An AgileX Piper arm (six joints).
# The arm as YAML. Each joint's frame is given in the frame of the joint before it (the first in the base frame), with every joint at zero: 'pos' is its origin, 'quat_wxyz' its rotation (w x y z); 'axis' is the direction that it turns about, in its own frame. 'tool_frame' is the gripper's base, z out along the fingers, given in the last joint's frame.
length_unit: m
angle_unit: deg
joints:
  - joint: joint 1
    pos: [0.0, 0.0, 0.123]
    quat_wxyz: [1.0, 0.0, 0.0, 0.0]
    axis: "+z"
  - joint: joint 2
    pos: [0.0, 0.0, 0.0]
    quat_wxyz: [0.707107, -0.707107, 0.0, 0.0]
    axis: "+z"
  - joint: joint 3
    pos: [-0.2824, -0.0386, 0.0]
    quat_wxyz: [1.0, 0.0, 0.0, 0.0]
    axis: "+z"
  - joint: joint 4
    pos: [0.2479, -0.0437, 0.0]
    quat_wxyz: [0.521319, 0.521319, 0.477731, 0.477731]
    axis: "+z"
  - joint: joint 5
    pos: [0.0, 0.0, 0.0]
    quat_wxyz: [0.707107, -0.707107, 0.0, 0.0]
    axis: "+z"
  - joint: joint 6
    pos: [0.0, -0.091, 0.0]
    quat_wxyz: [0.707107, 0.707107, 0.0, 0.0]
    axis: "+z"
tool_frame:
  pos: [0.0, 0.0, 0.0]
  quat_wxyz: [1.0, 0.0, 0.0, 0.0]
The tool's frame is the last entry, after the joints.
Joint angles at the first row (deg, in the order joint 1, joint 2, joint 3, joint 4, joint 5, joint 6):
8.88 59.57 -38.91 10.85 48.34 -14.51
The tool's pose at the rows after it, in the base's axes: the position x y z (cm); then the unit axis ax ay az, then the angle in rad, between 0 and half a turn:
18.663, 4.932, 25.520, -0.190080, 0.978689, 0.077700, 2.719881
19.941, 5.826, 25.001, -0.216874, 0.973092, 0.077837, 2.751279
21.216, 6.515, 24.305, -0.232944, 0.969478, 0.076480, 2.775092
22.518, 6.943, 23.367, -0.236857, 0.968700, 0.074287, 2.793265
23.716, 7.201, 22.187, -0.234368, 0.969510, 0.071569, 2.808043
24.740, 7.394, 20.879, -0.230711, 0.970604, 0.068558, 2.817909
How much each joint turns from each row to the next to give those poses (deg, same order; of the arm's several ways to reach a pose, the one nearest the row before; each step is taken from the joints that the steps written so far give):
1.87 4.27 -2.00 0.72 -0.02 -2.61
1.78 4.14 -1.84 0.08 -0.52 -1.65
1.09 3.96 -1.51 -0.02 -1.09 -1.08
0.37 3.92 -1.13 -0.02 -1.74 -0.46
0.03 3.76 -0.63 0.00 -2.29 -0.10
0.00 3.48 -0.21 0.03 -2.72 -0.05

